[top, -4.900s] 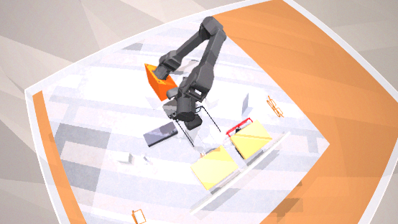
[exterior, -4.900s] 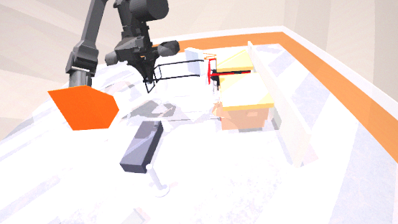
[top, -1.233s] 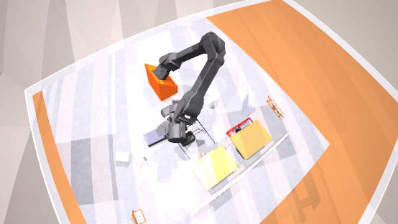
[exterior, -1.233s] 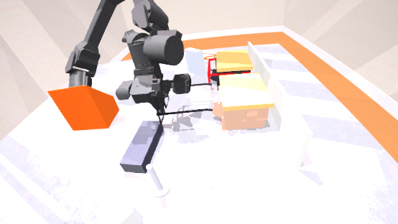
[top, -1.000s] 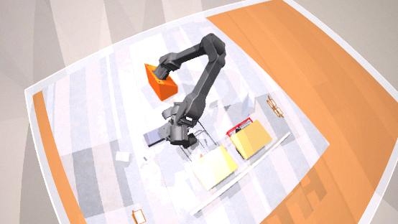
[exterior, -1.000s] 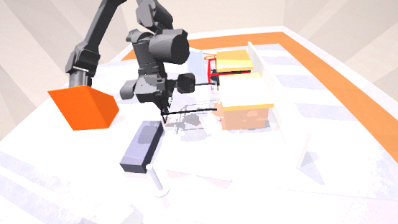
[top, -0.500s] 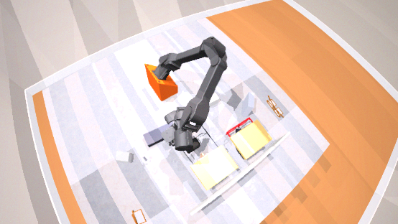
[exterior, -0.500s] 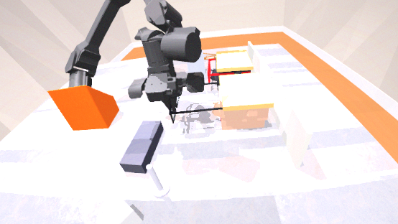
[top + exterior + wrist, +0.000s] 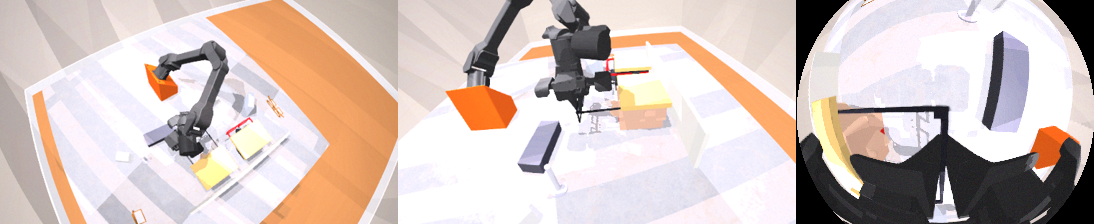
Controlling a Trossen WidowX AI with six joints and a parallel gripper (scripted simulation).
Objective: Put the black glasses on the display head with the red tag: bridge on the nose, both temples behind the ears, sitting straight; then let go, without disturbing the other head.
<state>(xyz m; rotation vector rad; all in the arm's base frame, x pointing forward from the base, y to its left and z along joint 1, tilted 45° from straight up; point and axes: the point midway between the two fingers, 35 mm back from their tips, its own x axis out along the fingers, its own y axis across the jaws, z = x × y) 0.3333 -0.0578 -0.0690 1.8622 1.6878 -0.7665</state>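
Now: gripper tip 11 cm past the dark grey box, 6 cm to the left of it and 5 cm above it. The rest, counted from my gripper tip: display head 24 cm to the left, 16 cm ahead, 1 cm below; then pale see-through panel 28 cm ahead, 13 cm to the left, 2 cm below; then white post 19 cm to the right, 5 cm below, 5 cm behind.
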